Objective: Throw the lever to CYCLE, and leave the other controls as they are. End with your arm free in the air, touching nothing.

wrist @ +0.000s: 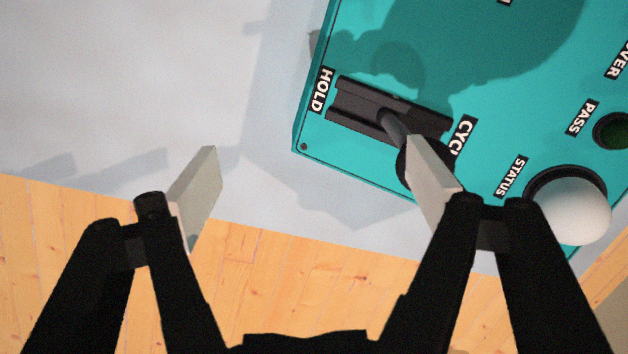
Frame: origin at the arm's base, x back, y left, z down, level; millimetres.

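Where they show: gripper, between the fingertips: [312, 162].
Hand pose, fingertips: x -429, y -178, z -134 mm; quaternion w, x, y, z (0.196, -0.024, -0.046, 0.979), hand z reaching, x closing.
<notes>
Things, the pixels of their top centre, and the offset from my fingertips. "spot": a spot on its surface instead. Level surfaces: height alone.
- lever, centre of its top: [411, 155] dx -75, dy +5, dz +45 mm
- CYCLE label, a spot on its surface: [462, 134] spot: dx -133, dy +17, dz +95 mm
- white dome, a spot on its surface: [575, 212] spot: dx -203, dy +10, dz +21 mm
- STATUS label, centre of its top: [511, 178] dx -184, dy +0, dz +75 mm
- green lamp, a spot on its surface: [616, 132] spot: dx -212, dy +69, dz +47 mm
- PASS label, centre of its top: [583, 119] dx -201, dy +67, dz +68 mm
- pale surface, height of its surface: dz +202 mm
The lever [394, 127] has a dark stem rising from about the middle of its black slotted guide [364, 104], between the HOLD label [321, 90] and the CYCLE label [462, 134]. Its round black knob [403, 169] is partly hidden behind the right fingertip. My gripper [312, 162] is open with nothing between its fingers. Its left finger is over the pale surface, left of the teal panel [350, 162]. Its right finger overlaps the knob in view; I cannot tell whether they touch.
On the teal panel, a white dome [575, 212] beside the STATUS label [511, 176] stands close to the right finger's linkage in view. A green lamp [616, 132] sits by the PASS label [581, 118]. The pale surface [125, 75] lies left, and wooden planks [300, 285] show below.
</notes>
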